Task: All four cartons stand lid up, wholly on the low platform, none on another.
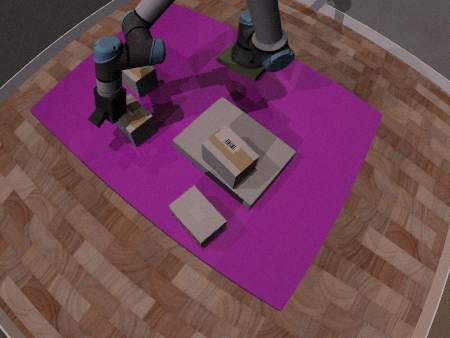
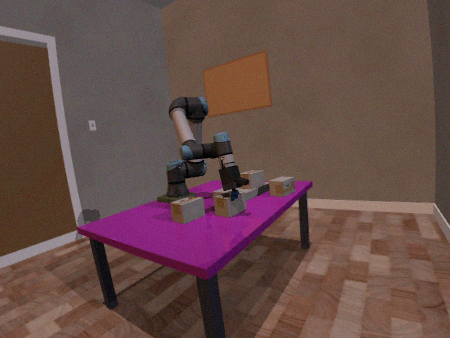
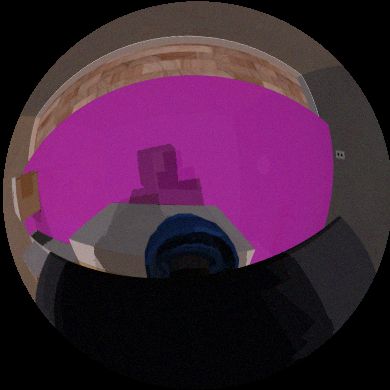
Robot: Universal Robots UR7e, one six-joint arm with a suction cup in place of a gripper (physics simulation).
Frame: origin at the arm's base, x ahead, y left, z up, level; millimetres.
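Seen in the pictures: hand, its tool point: (image 2: 235,198) (image 3: 186,224); arm's base, origin of its link: (image 1: 249,56) (image 2: 178,194).
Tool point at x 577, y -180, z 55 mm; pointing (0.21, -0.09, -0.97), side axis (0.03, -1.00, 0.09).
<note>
Pixels of each thing's top centre, then the offset from my tool point to it. "*": a spot on its surface instead. Level surfaces: height alone.
- taped carton, centre of its top: (image 3: 156,295) (image 1: 129,112) (image 2: 229,194) dx -58, dy +34, dz +9 mm
- low grey platform, a spot on its surface: (image 1: 190,136) * dx -121, dy +239, dz -36 mm
- fourth carton, centre of its top: (image 1: 197,213) (image 2: 281,178) dx +76, dy +416, dz +8 mm
- purple table, height of its surface: dz -84 mm
My suction cup (image 2: 234,194) (image 3: 191,242) is pressed down on the lid of a taped carton (image 1: 139,127) (image 2: 227,206) (image 3: 127,225) that stands on the purple table left of the low grey platform (image 1: 190,136). One carton (image 1: 228,154) (image 2: 254,178) stands lid up on the platform, barcode label on top. Another carton (image 1: 139,80) (image 2: 187,210) stands lid up on the table just behind the one under the cup. A fourth carton (image 1: 197,214) (image 2: 281,186) lies on the table in front of the platform with a plain grey face up.
The arm's base (image 1: 254,54) stands on a dark green pad at the back of the purple table (image 1: 309,145). The arm's elbow and forearm hang over the back left cartons. The table's edges drop to the wooden floor (image 1: 400,218).
</note>
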